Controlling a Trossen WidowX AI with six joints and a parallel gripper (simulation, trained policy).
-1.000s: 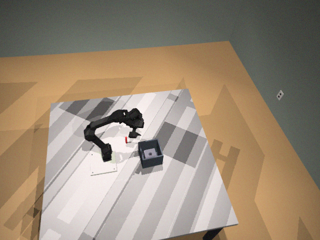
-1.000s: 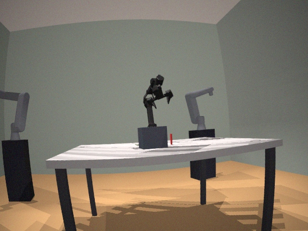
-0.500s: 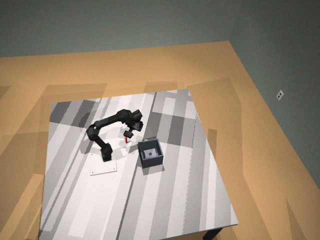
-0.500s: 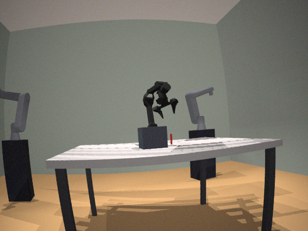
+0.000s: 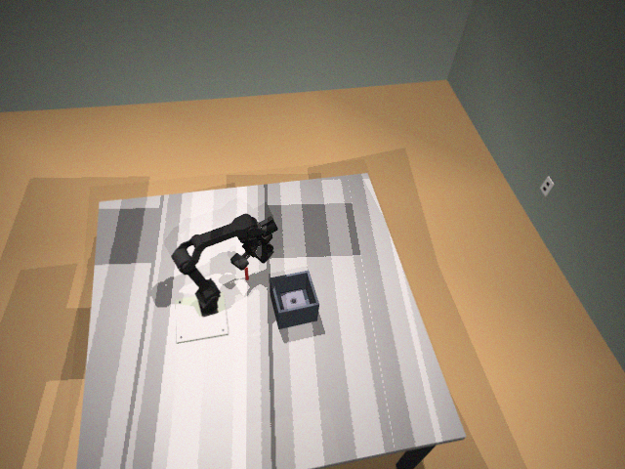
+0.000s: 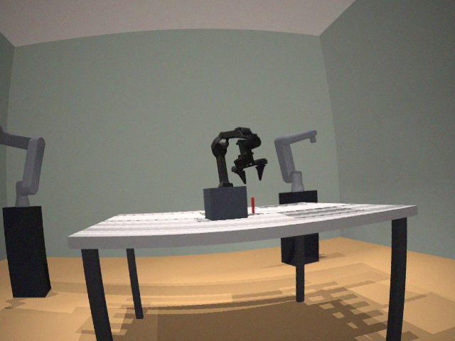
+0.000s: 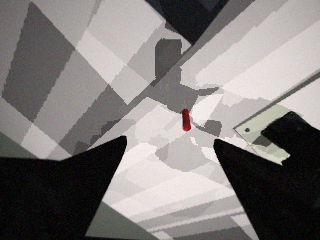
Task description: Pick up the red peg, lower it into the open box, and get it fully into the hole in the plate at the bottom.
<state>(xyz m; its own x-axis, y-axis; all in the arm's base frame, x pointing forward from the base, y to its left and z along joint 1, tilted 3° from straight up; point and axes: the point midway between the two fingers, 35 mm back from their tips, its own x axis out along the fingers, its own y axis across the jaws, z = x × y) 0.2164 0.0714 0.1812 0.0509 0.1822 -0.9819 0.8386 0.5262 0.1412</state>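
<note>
Right now my gripper tip is 12 cm above the red peg, 3 cm past it and 1 cm to the right of it. Also, from my gripper tip: plate 19 cm to the right, 11 cm below, 11 cm ahead.
</note>
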